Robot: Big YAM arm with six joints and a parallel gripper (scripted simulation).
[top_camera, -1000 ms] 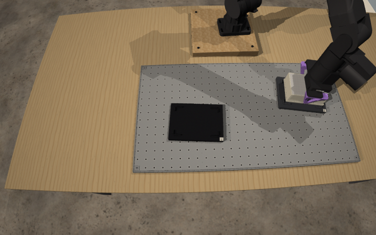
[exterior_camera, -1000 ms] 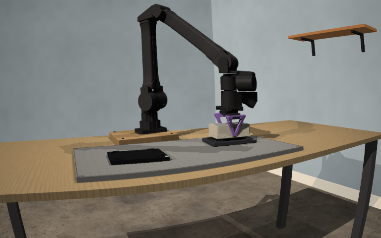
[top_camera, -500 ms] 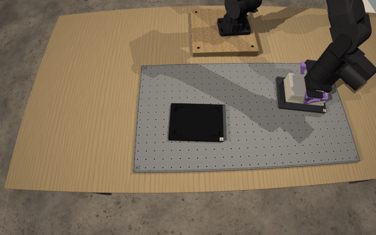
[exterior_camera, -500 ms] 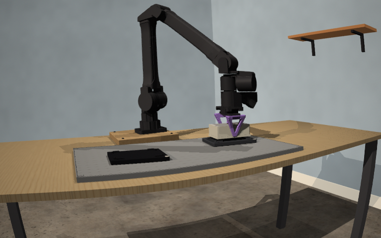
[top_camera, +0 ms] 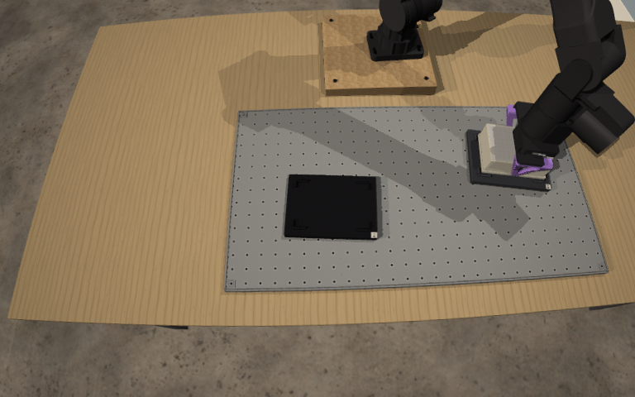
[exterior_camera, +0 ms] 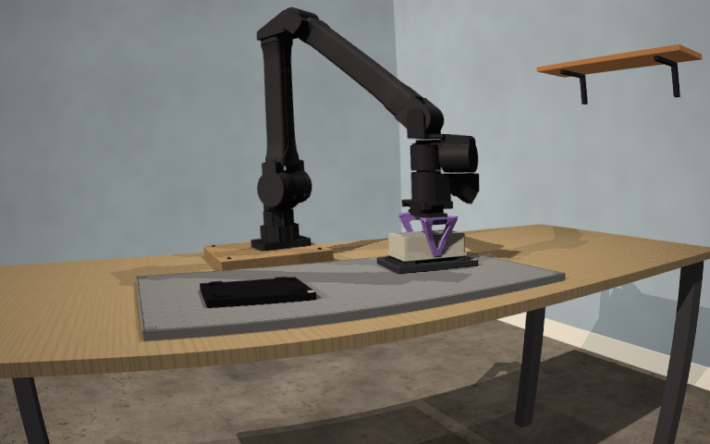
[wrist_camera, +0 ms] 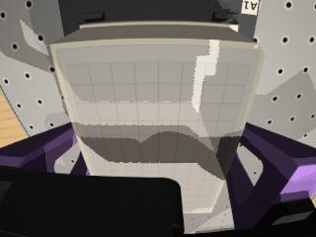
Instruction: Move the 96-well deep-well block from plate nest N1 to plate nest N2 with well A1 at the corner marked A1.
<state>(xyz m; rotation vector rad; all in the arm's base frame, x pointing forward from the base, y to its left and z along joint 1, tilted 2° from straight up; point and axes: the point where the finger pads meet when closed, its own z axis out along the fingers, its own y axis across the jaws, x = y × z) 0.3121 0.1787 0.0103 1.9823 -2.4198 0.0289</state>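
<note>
My hand is 10 mm below the cream 96-well deep-well block. The rest, counted from my hand: black nest N1: 70 mm ahead, 360 mm to the right, 20 mm below; then black plate nest N2: 20 mm below.
</note>
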